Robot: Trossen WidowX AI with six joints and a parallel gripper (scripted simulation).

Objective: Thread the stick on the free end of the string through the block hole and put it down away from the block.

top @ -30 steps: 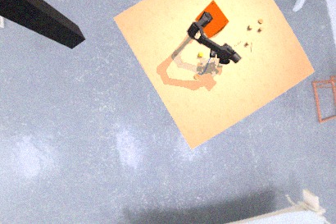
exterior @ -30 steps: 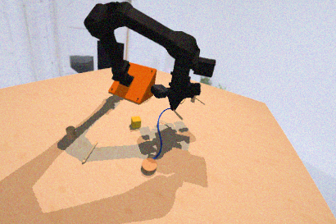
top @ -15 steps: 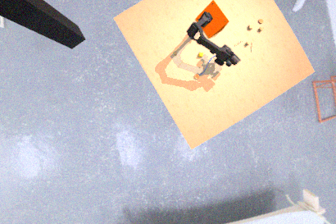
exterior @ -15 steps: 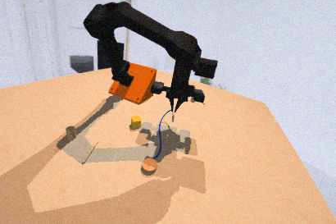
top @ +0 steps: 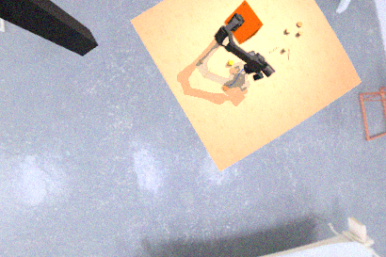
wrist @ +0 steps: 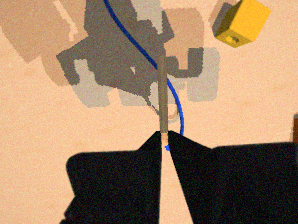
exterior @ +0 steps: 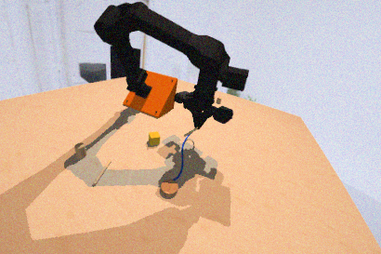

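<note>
Now: the yellow wooden block 11 cm behind my gripper tip, 8 cm to the right of it and 4 cm below it. Round my gripper tip: loose stick 13 cm behind, 27 cm to the right, 6 cm below; then round wooden button 2 cm ahead, 20 cm to the right, 5 cm below; then short wooden cylinder 23 cm behind, 25 cm to the right, 4 cm below.
</note>
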